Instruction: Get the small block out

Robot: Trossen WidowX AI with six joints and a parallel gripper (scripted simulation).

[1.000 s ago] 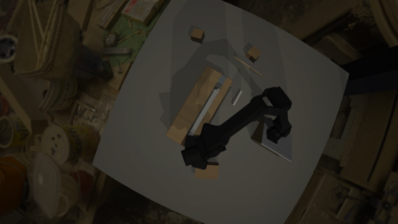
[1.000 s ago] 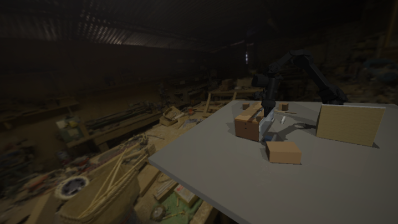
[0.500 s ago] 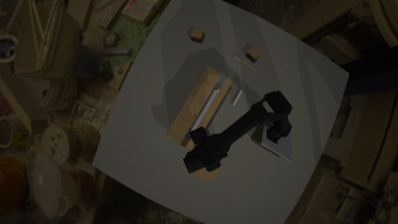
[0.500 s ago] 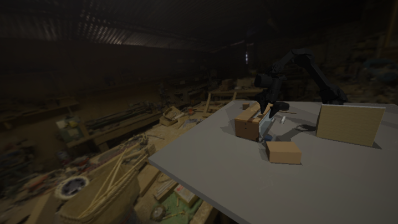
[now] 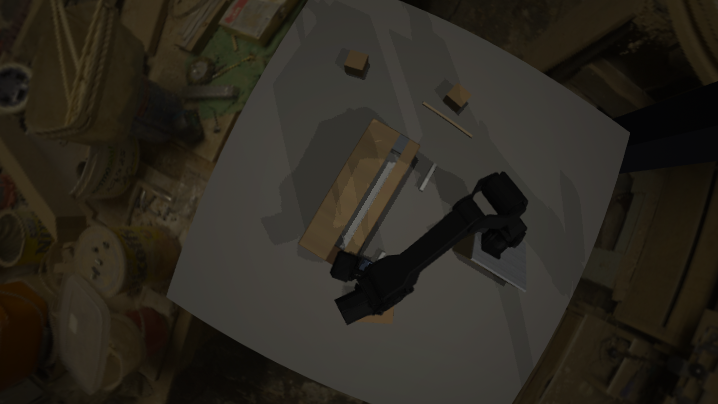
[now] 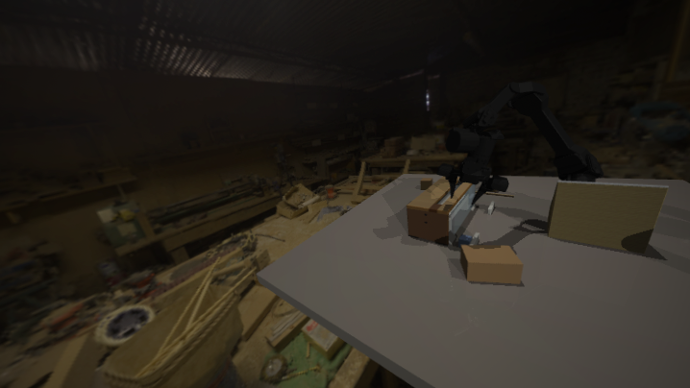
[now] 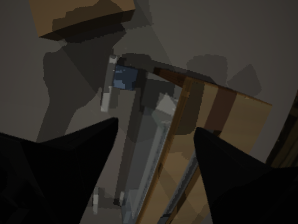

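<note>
The blue block lies 14 cm below my gripper tip, 2 cm to the left of it and 2 cm behind it. Round my gripper tip: thin wooden stick 49 cm to the right, 15 cm below, 3 cm behind; wooden box 15 cm to the right, 9 cm below, 6 cm ahead.
</note>
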